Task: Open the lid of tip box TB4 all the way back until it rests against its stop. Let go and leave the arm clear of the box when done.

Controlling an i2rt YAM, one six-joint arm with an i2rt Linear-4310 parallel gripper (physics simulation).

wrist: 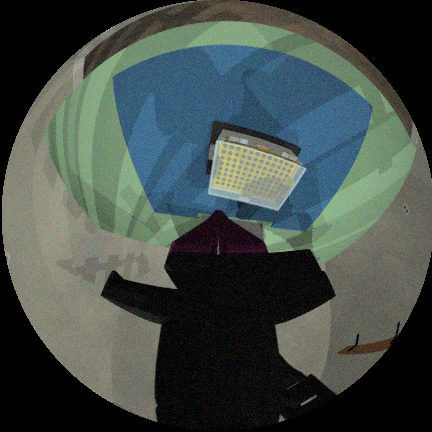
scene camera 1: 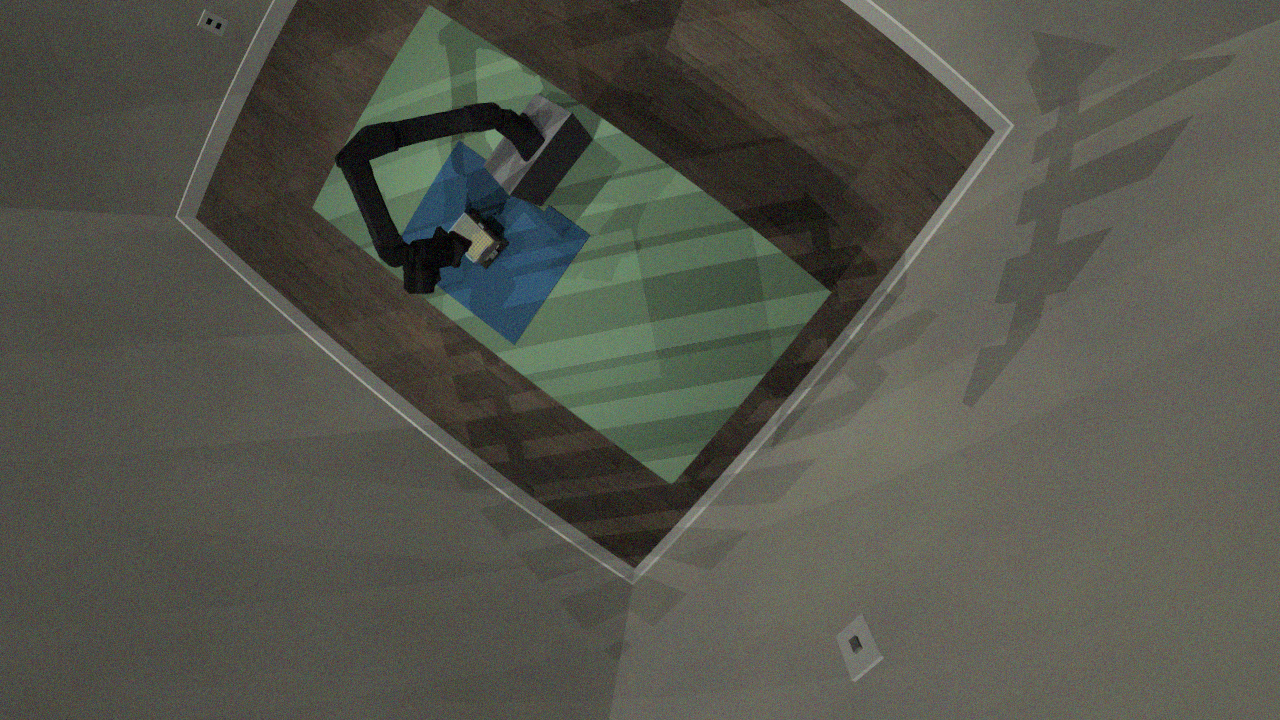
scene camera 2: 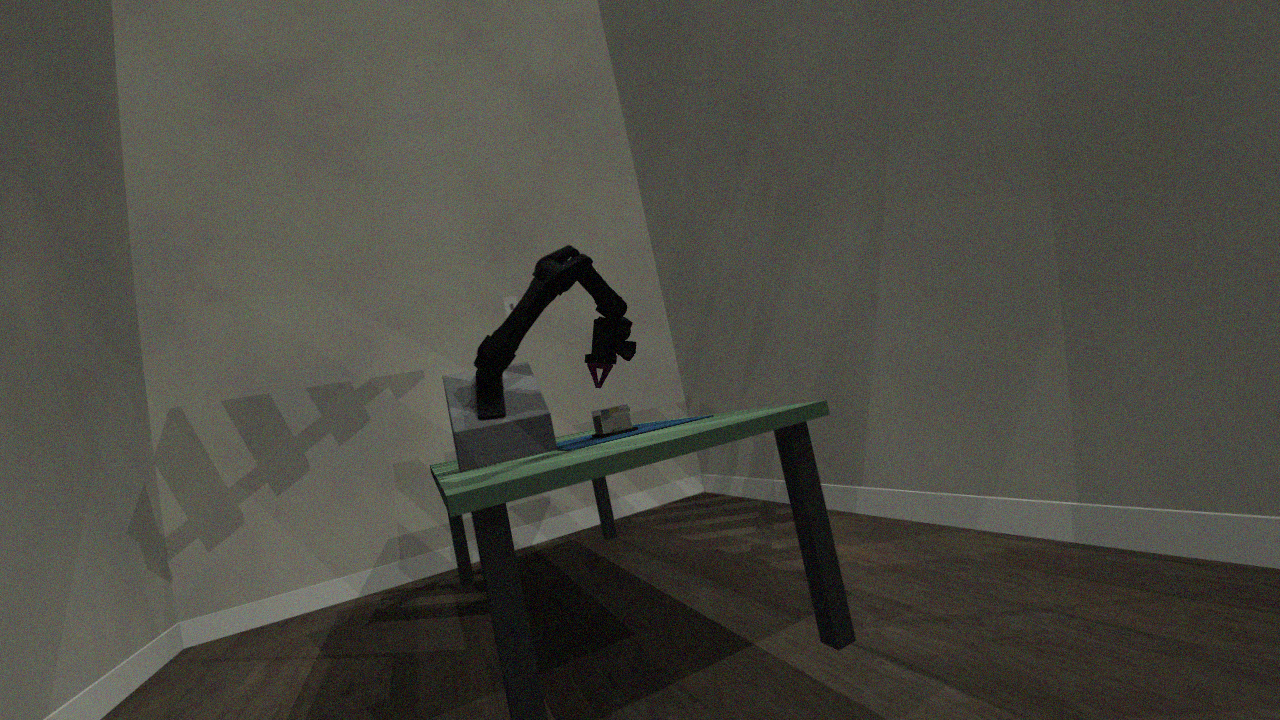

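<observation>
The tip box stands upright on the blue mat. It has a dark base, grey sides and a clear lid, through which a yellow grid of tip holes shows in the wrist view. The lid appears to lie closed over the yellow grid. No TB4 label is readable. My gripper is shut with its dark purple fingers together and holds nothing. It points down in the air above the box, apart from it. In scene camera 1 the fingers are hard to make out against the arm.
The green table lies under the mat. The large grey block at the arm's base stands beside the mat. A brown wall shelf shows far off in the wrist view.
</observation>
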